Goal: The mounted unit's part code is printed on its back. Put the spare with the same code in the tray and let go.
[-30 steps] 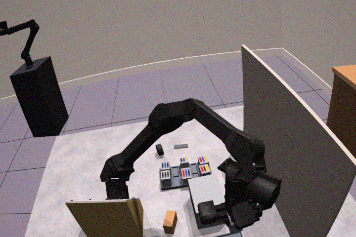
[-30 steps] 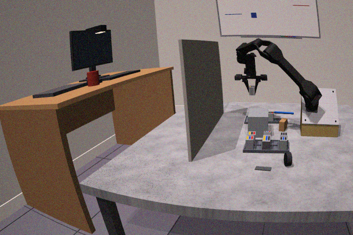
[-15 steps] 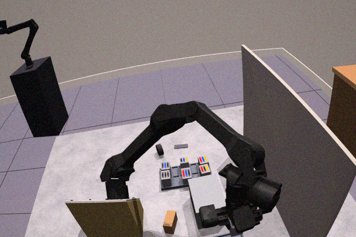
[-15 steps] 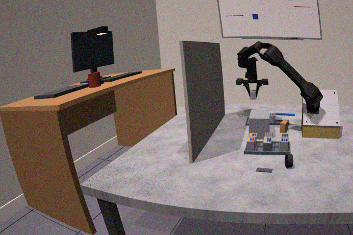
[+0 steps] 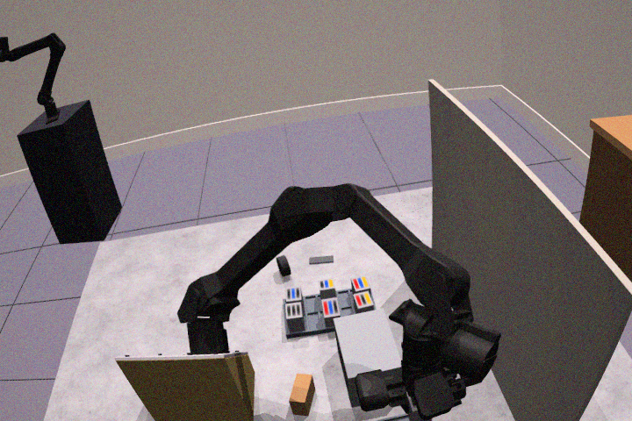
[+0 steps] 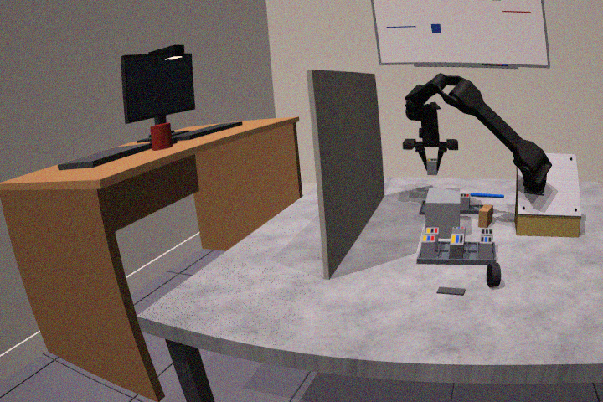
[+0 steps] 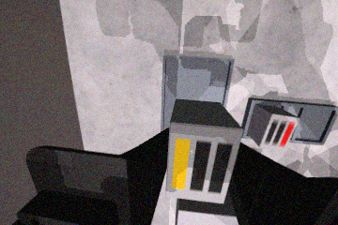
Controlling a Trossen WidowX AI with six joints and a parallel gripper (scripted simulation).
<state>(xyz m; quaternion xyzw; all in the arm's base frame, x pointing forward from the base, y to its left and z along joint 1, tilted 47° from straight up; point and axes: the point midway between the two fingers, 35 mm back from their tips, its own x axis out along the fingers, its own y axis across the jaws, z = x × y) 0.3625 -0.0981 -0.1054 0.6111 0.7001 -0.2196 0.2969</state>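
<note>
Now: the tray 12 cm below my gripper tip and 1 cm behind it. Round my gripper tip: grey partition (23 cm to the left, 17 cm ahead, 10 cm above); tan block (20 cm behind, 12 cm to the left, 10 cm below); mounted unit (20 cm to the left, 8 cm below, 8 cm behind).
</note>
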